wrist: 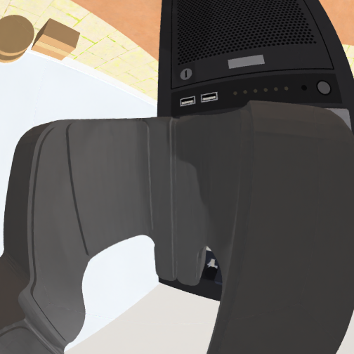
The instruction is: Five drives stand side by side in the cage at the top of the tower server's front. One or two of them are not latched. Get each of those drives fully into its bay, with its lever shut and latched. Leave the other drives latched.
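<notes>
The black tower server [250, 95] stands in the upper right of the wrist view, its front with the perforated panel, key lock, two USB ports and round button showing. My gripper [186, 202] is shut and empty, its two fingertips together in front of the server's left part. The fingers hide most of the drive cage. A small piece of one drive [212, 263], dark blue with a whitish mark, shows in the gap right of the fingertips. The other drives and all the levers are hidden, so I cannot tell which are latched.
A round brown object [15, 36] and a brown block [56, 39] lie at the upper left, beyond the edge of the pale blue-white surface [65, 90]. A pale beige surface [150, 325] shows below the server.
</notes>
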